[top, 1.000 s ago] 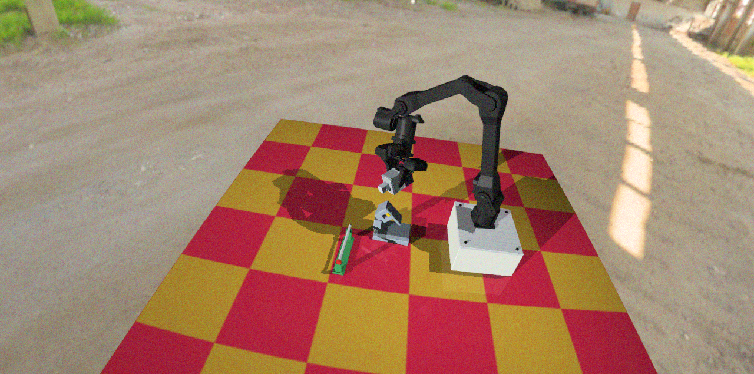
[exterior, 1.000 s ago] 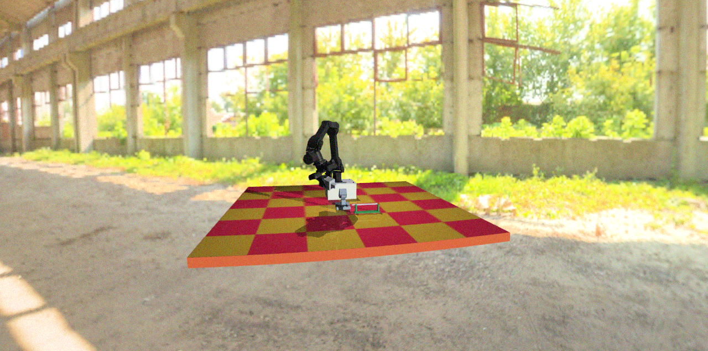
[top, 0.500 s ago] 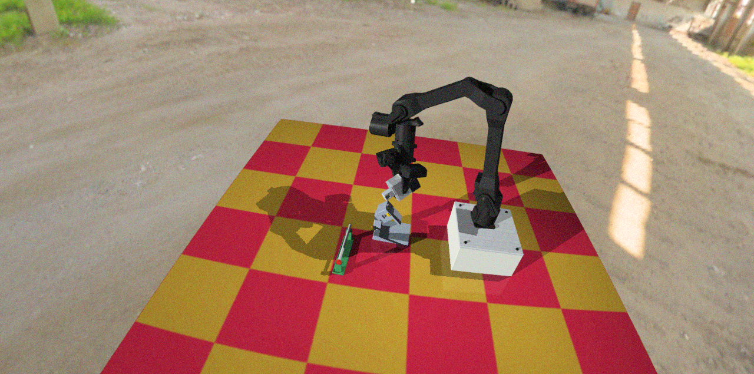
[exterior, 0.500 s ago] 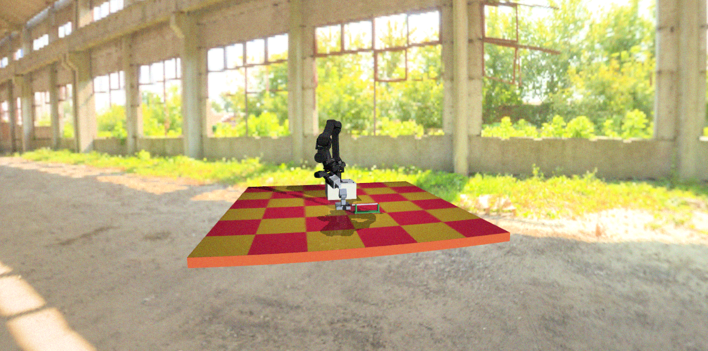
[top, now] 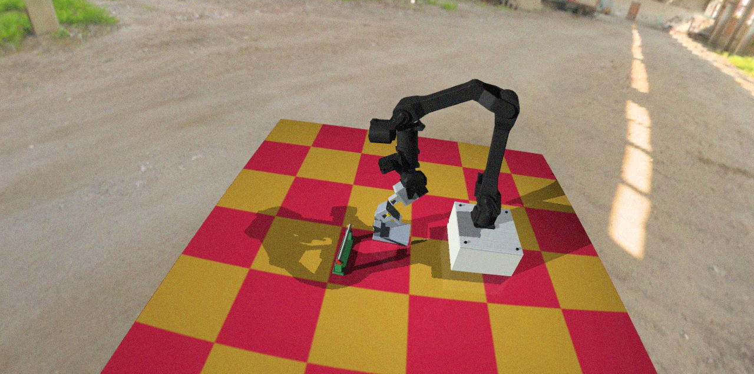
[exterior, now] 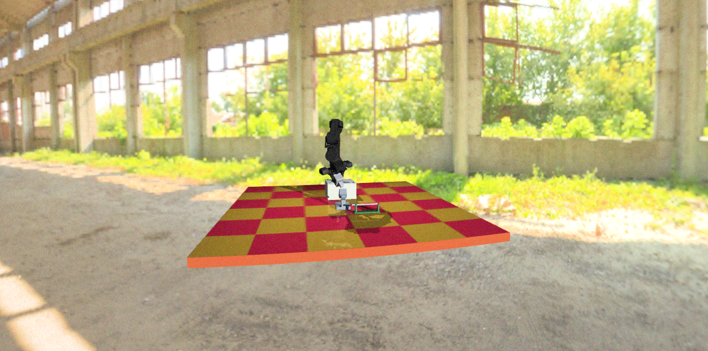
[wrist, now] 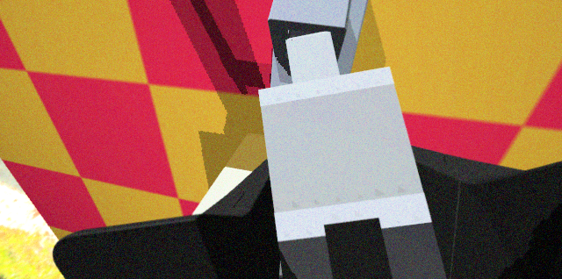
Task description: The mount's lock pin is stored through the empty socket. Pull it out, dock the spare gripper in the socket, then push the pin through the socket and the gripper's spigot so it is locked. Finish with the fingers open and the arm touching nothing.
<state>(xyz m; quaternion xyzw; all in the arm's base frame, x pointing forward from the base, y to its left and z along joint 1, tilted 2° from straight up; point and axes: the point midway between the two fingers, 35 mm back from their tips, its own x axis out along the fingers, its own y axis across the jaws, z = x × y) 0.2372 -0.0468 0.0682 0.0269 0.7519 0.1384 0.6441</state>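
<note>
Right now my gripper tip is 17 cm short of the green cradle, 12 cm to the right of it and 12 cm above it. From my gripper tip the other things lie so: spare gripper (1 cm ahead, 1 cm above); then grey mount (5 cm ahead, 2 cm to the left, 9 cm below).
</note>
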